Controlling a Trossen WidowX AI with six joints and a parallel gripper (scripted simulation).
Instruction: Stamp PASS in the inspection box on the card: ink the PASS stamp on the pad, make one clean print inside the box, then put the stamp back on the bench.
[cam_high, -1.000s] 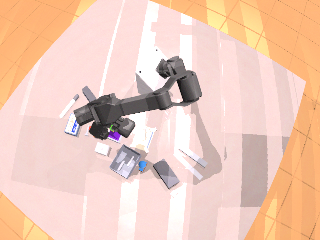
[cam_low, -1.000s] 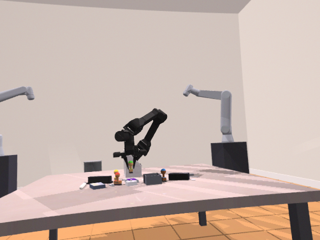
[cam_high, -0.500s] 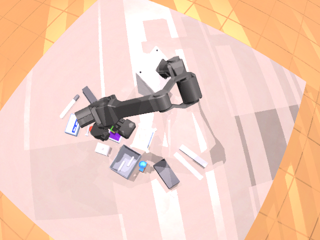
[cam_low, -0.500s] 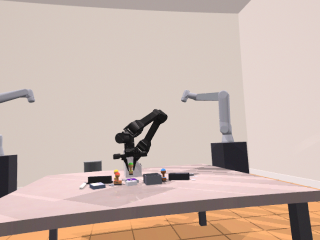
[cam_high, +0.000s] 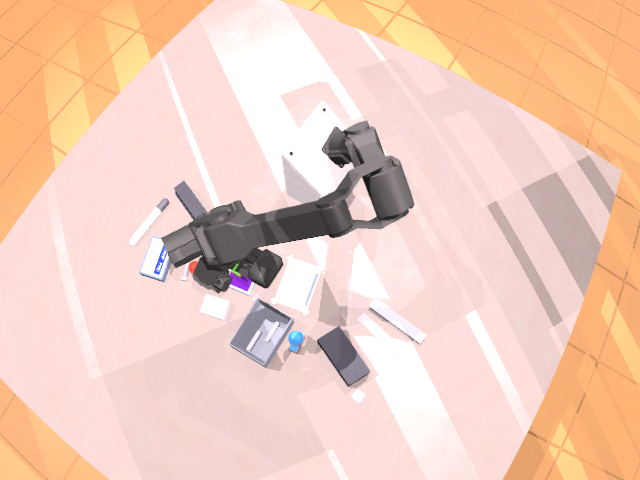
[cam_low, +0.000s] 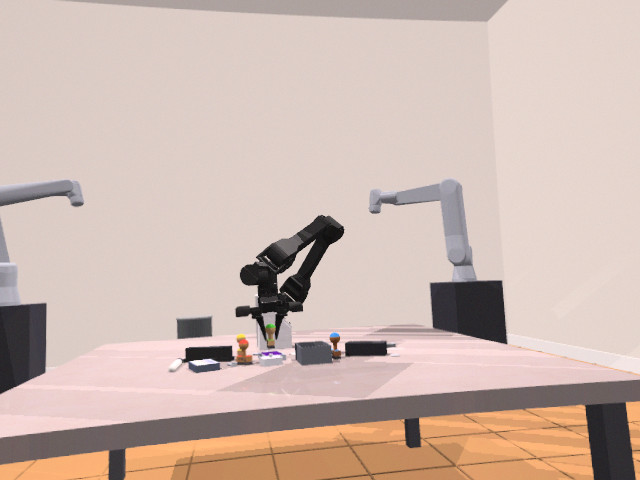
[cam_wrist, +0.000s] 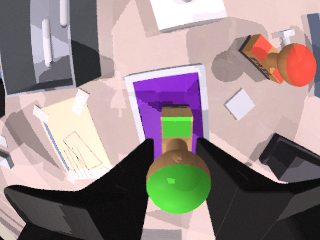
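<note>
My gripper tip is now 5 cm above the purple ink pad. From my gripper tip the other things lie so: green-knobbed stamp (right at my gripper tip); then red-knobbed stamp (8 cm to the right, 5 cm ahead, 3 cm below); then taped card (11 cm to the left, 6 cm below, 3 cm behind).
</note>
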